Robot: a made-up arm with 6 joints.
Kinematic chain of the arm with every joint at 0, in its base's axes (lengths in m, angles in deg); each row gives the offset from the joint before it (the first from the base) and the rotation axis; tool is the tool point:
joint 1: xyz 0 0 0.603 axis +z
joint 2: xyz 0.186 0 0 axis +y
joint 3: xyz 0 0 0.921 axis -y
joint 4: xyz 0 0 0.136 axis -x
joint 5: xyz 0.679 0 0 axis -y
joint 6: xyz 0.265 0 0 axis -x
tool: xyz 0 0 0
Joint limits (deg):
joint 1: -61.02..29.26
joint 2: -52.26..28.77
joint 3: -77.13..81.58
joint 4: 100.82..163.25
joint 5: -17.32..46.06
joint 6: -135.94..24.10
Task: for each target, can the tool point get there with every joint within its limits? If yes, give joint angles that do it. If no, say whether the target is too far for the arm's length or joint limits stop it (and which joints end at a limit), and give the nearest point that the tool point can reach.
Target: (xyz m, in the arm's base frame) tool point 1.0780 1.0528 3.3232
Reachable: no: too far | nearest point 0.8182 0.5331 2.2928 | short by 1.183 m
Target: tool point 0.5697 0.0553 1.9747
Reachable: yes | joints -10.69 -22.48 8.58 110.32 40.08 -91.25
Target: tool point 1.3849 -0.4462 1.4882
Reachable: yes | joints -21.08 21.37 17.45 118.76 20.61 -99.40
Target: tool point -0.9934 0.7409 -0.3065
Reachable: no: joint limits stop it (at a limit: joint 1, joint 2, joint 3, joint 5) | nearest point 0.2904 0.3446 0.5722 | short by 1.605 m
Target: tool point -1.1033 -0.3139 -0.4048
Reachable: no: joint limits stop it (at a limit: joint 1, joint 2, joint 3, joint 4, joint 5) | nearest point 0.1837 -0.4915 0.4727 | short by 1.568 m
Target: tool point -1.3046 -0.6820 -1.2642
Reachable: no: too far | nearest point 0.1837 -0.4915 0.4727 | short by 2.295 m
